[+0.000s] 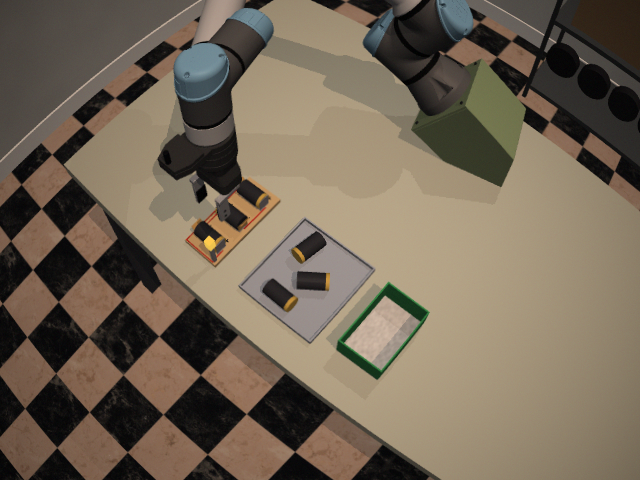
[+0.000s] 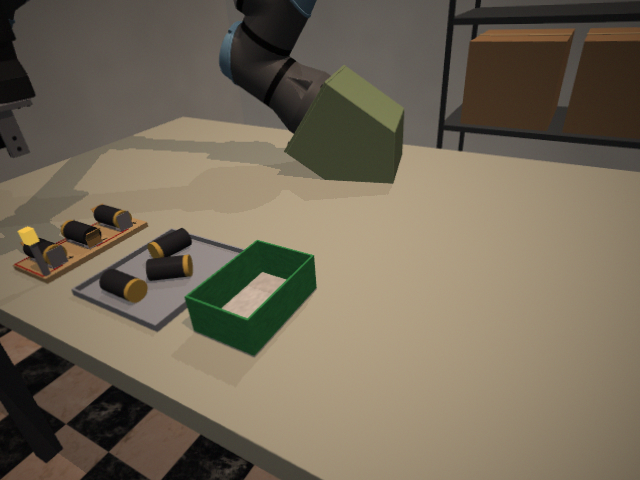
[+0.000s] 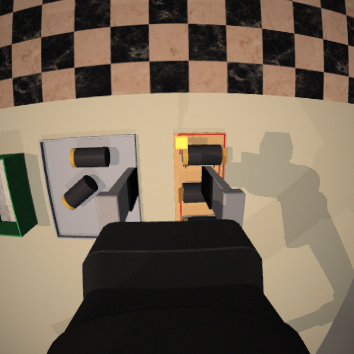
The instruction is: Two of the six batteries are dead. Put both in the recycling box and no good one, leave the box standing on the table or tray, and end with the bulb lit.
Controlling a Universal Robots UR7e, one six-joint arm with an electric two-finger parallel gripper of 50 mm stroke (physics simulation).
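Frame: origin at the arm's base, x ahead, y left, z up, level; metres.
Seen in the pictures: gripper, between the fingertips: (image 1: 213, 207) (image 2: 8, 152) (image 3: 169, 179); arm's base, origin of its link: (image 1: 447, 92) (image 2: 314, 107).
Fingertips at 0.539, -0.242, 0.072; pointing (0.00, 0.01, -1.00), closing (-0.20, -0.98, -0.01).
Observation:
Pixels of each thing's middle, then the offset from my fingertips to it, as dx, dy, dz.
- wooden holder, middle of its body: (image 3: 202, 195) (image 1: 230, 210) (image 2: 77, 224) -0.084, -0.037, -0.163
- bulb, middle of its body: (image 3: 180, 141) (image 2: 28, 236) (image 1: 209, 243) +0.013, -0.019, -0.128
- grey tray, middle of its body: (image 2: 165, 271) (image 1: 307, 278) (image 3: 90, 190) -0.046, +0.160, -0.203
- green box, middle of its body: (image 2: 256, 292) (image 1: 383, 331) -0.008, +0.341, -0.179
A wooden holder (image 1: 232, 238) (image 2: 77, 255) (image 3: 187, 175) bears three dark batteries: one (image 1: 208, 233) (image 2: 43, 251) (image 3: 203, 155) beside the bulb, a middle one (image 1: 235, 217) (image 2: 81, 232) (image 3: 191, 192) and a far one (image 1: 252, 193) (image 2: 112, 215). The bulb (image 1: 209, 242) (image 2: 28, 236) (image 3: 181, 142) is bright yellow. Three batteries (image 1: 309, 246) (image 1: 312, 280) (image 1: 279, 294) lie apart on the grey tray (image 1: 343, 268) (image 2: 155, 310) (image 3: 80, 222). The green box (image 1: 359, 360) (image 2: 222, 330) (image 3: 22, 200) stands upright on the table, with no battery inside. My gripper (image 1: 211, 202) (image 3: 169, 179) is open and empty above the holder; one finger partly hides the middle battery.
A green wedge-shaped block (image 1: 470, 134) (image 2: 356, 134) stands under the arm's base at the back. A shelf rack with cardboard boxes (image 2: 516, 82) stands behind the table. The holder and tray lie near the table's front edge.

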